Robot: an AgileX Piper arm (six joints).
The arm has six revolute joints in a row. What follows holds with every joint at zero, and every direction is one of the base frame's.
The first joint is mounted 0.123 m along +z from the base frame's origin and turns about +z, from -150 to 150 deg.
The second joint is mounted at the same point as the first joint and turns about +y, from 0 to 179.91 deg.
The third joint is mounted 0.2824 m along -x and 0.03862 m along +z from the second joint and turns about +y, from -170 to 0 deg.
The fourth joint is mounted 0.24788 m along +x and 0.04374 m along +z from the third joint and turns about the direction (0.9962, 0, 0.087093), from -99.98 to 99.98 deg.
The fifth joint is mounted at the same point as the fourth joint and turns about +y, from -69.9 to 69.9 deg.
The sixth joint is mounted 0.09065 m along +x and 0.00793 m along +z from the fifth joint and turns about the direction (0.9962, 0, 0.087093), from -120 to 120 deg.
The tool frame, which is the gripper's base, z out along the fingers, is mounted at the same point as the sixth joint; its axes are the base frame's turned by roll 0, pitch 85 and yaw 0 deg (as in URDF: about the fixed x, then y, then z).
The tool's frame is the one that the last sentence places.
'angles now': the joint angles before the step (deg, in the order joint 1, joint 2, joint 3, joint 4, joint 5, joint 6). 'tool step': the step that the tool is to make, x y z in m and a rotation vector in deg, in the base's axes. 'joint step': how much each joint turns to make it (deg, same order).
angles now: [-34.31, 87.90, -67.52, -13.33, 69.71, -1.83]
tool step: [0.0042, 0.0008, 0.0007, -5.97, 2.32, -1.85]
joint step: [2.64, 0.46, 0.00, -7.15, 0.06, 6.68]
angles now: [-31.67, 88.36, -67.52, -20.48, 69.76, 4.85]
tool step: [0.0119, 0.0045, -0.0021, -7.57, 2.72, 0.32]
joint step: [4.33, 1.47, 0.01, -8.95, 0.00, 7.17]
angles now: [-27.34, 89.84, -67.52, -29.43, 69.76, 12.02]
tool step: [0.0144, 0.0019, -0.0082, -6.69, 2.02, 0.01]
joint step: [3.43, 2.77, 0.01, -7.93, -0.21, 7.10]
